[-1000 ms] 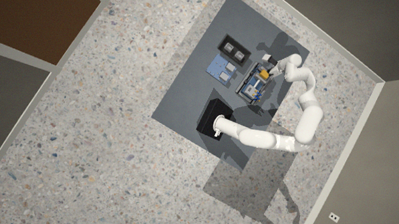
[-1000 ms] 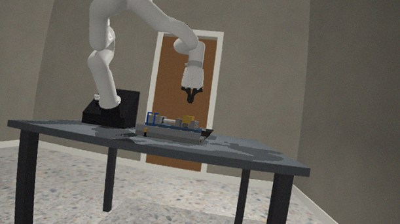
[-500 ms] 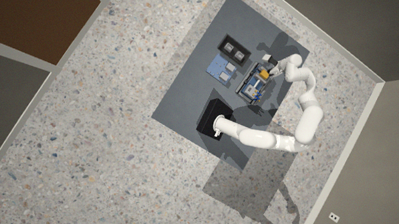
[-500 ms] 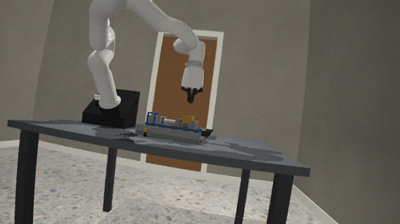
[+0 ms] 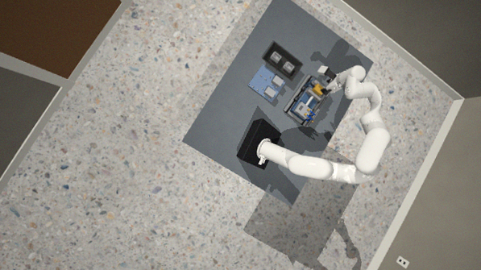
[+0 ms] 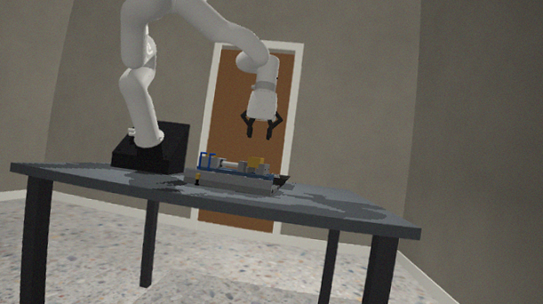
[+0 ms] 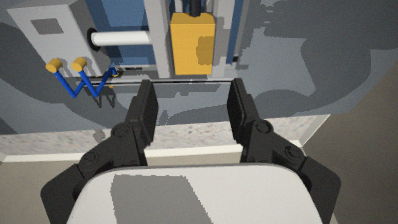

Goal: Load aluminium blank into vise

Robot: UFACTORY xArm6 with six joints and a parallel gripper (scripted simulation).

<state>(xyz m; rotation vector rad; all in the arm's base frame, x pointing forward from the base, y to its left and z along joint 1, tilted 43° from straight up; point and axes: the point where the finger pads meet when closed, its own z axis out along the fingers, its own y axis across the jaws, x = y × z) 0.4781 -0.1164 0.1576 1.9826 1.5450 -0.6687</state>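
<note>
My gripper is now 10 cm above the brass blank. Also, from my hand: vise: 6 cm behind, 2 cm to the left, 16 cm below.
</note>
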